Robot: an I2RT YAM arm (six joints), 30 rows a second.
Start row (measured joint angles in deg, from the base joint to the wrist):
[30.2 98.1 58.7 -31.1 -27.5 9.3]
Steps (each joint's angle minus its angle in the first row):
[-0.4 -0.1 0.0 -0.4 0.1 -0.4]
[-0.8 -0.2 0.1 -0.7 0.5 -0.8]
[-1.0 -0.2 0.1 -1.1 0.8 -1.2]
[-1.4 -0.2 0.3 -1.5 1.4 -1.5]
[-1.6 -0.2 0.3 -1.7 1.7 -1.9]
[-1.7 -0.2 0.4 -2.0 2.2 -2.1]
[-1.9 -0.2 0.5 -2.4 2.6 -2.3]
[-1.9 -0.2 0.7 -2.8 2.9 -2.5]
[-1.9 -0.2 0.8 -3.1 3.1 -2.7]
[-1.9 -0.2 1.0 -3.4 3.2 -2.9]
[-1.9 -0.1 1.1 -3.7 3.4 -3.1]
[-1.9 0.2 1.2 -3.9 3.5 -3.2]
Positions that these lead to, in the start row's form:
[29.8 98.0 58.7 -31.5 -27.4 8.9]
[29.4 97.9 58.8 -31.8 -27.0 8.5]
[29.2 97.9 58.8 -32.2 -26.7 8.1]
[28.8 97.9 59.0 -32.6 -26.1 7.8]
[28.6 97.9 59.0 -32.8 -25.8 7.4]
[28.5 97.9 59.1 -33.1 -25.3 7.2]
[28.3 97.9 59.2 -33.5 -24.9 7.0]
[28.3 97.9 59.4 -33.9 -24.6 6.8]
[28.3 97.9 59.5 -34.2 -24.4 6.6]
[28.3 97.9 59.7 -34.5 -24.3 6.4]
[28.3 98.0 59.8 -34.8 -24.1 6.2]
[28.3 98.3 59.9 -35.0 -24.0 6.1]

